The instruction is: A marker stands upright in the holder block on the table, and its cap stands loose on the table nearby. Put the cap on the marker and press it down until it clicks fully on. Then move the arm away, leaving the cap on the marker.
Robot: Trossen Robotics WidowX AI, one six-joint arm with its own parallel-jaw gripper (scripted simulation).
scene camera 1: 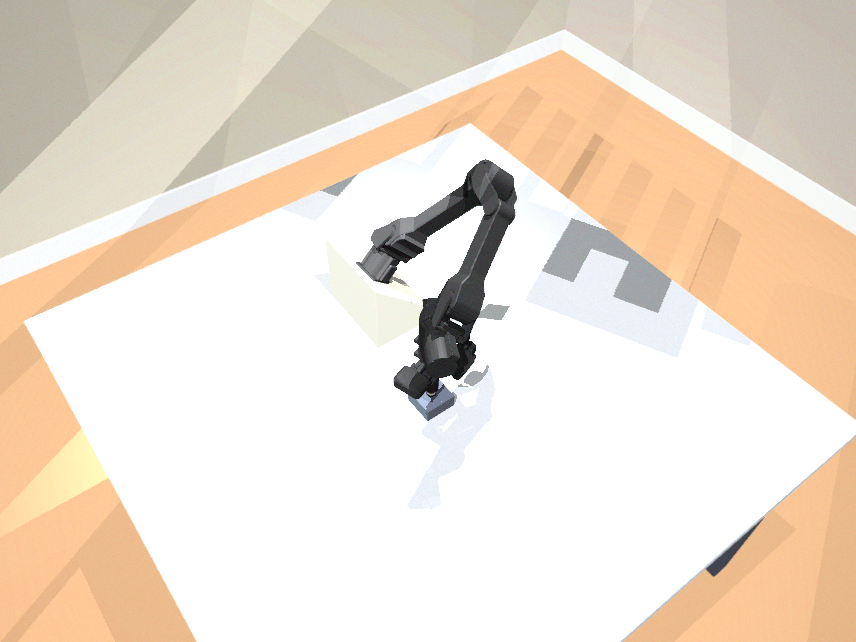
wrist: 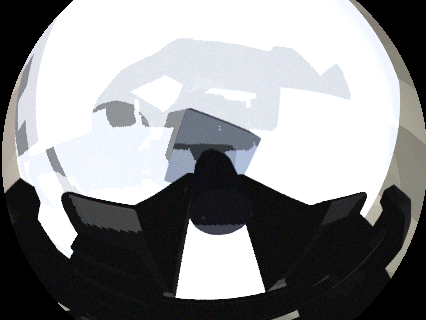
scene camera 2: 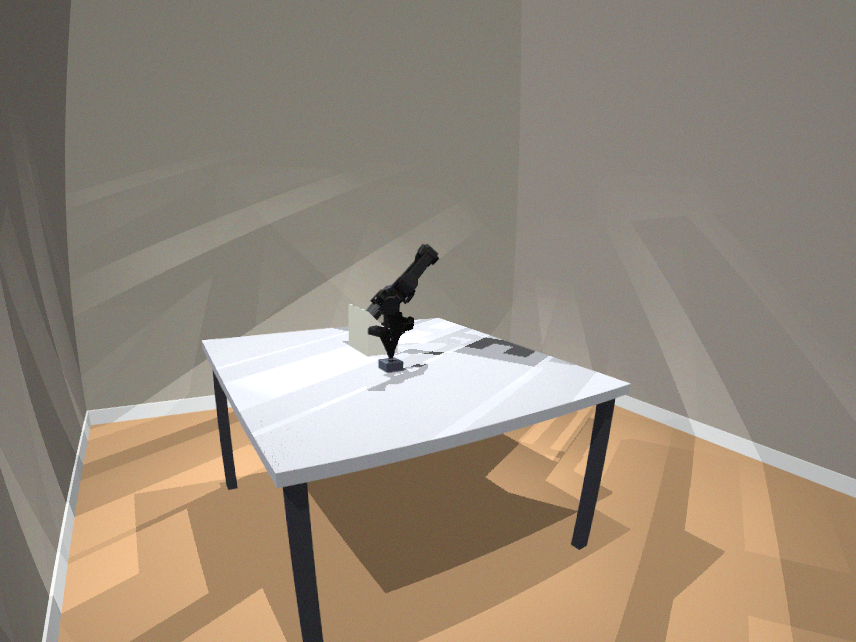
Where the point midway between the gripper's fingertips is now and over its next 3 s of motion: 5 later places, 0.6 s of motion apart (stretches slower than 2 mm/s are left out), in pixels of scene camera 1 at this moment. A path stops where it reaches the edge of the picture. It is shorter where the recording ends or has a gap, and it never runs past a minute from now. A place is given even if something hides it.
My gripper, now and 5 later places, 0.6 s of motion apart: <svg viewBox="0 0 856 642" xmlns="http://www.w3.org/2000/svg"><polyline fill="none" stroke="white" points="431,382 430,384 431,365 431,367 431,375 431,364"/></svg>
